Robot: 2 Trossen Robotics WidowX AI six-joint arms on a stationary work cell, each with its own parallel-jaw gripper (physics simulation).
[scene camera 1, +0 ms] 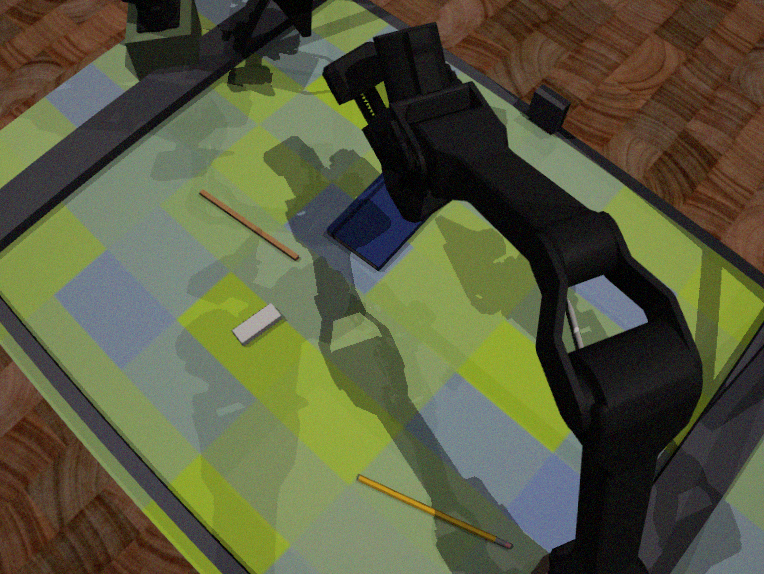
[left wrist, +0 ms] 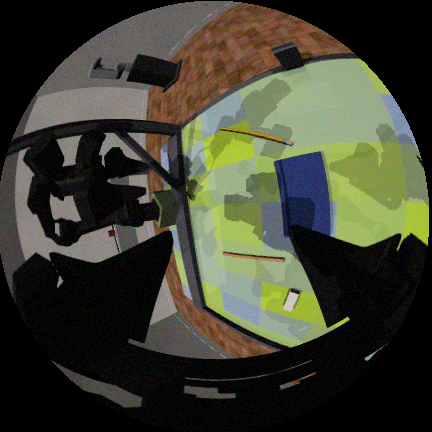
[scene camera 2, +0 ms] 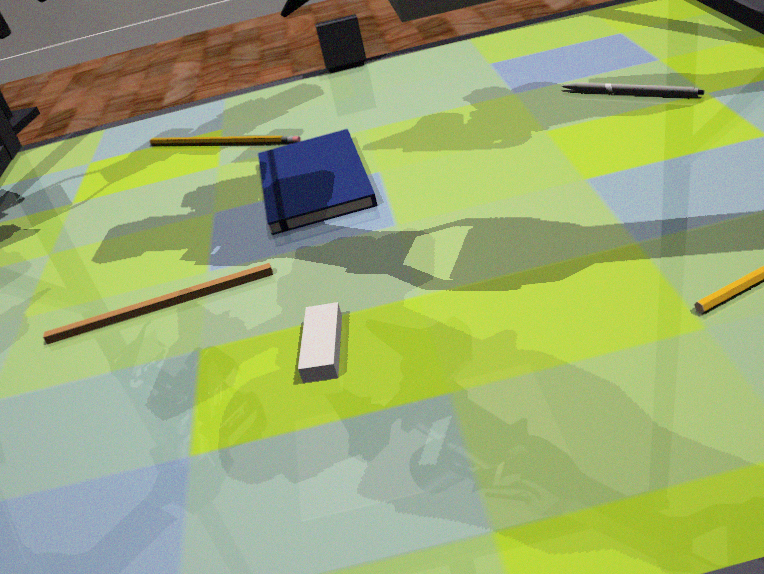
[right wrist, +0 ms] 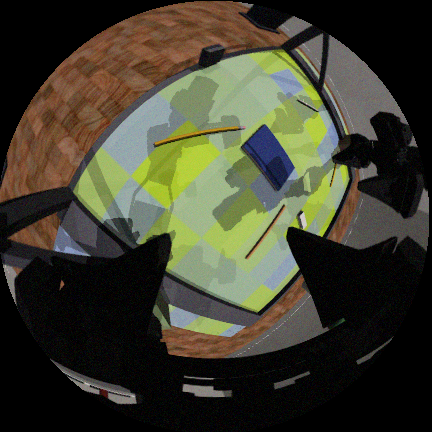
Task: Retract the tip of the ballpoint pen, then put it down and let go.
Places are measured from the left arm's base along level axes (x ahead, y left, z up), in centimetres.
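Pixels of known places: left gripper, fingertip midpoint: (scene camera 1: 366, 129) (left wrist: 233, 233) (right wrist: 343, 170); right gripper, fingertip midpoint: (scene camera 1: 305, 21) (left wrist: 147, 176) (scene camera 2: 25, 19) (right wrist: 230, 236); right arm's base, link origin: (scene camera 1: 158, 15) (left wrist: 155, 209).
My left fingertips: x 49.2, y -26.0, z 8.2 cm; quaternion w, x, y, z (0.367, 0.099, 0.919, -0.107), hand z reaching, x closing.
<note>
For each thing: its top centre in the pictures, then the offset to it from my left fingertips.
- ballpoint pen, top centre: (scene camera 2: 630, 83) (scene camera 1: 582, 343) (right wrist: 309, 104) dy -2.9, dx -32.8, dz -17.7 cm
- blue notebook, top centre: (scene camera 2: 311, 171) (scene camera 1: 386, 212) (left wrist: 303, 195) (right wrist: 272, 157) dy -1.5, dx -2.0, dz -17.4 cm
- brown stick, top centre: (scene camera 2: 157, 299) (scene camera 1: 247, 222) (left wrist: 248, 257) (right wrist: 267, 231) dy +11.5, dx +11.4, dz -17.9 cm
- white block, top centre: (scene camera 2: 319, 334) (scene camera 1: 256, 322) (left wrist: 290, 301) (right wrist: 303, 220) dy +21.3, dx -0.1, dz -17.4 cm
The ballpoint pen (scene camera 1: 574, 324) (scene camera 2: 648, 91) (right wrist: 307, 105) is slim and grey with a light ring. It lies on the mat, its tapered end to the left and a dark button at its right end in scene camera 2. In scene camera 1 my left arm partly covers it. Whether the writing tip sticks out is too small to tell. My left gripper (left wrist: 233, 233) is open and empty, raised near the notebook, away from the pen. My right gripper (right wrist: 230, 236) (left wrist: 147, 176) is open and empty, raised, and far from the pen.
A blue notebook (scene camera 1: 370, 246) (scene camera 2: 318, 175) lies mid-mat. A yellow pencil (scene camera 2: 216, 140) lies behind it, another yellow pencil (scene camera 1: 426, 509) nearer the front. A brown stick (scene camera 1: 248, 224) (scene camera 2: 157, 303) and a white block (scene camera 1: 257, 324) (scene camera 2: 321, 339) lie nearby. Dark rails border the mat.
</note>
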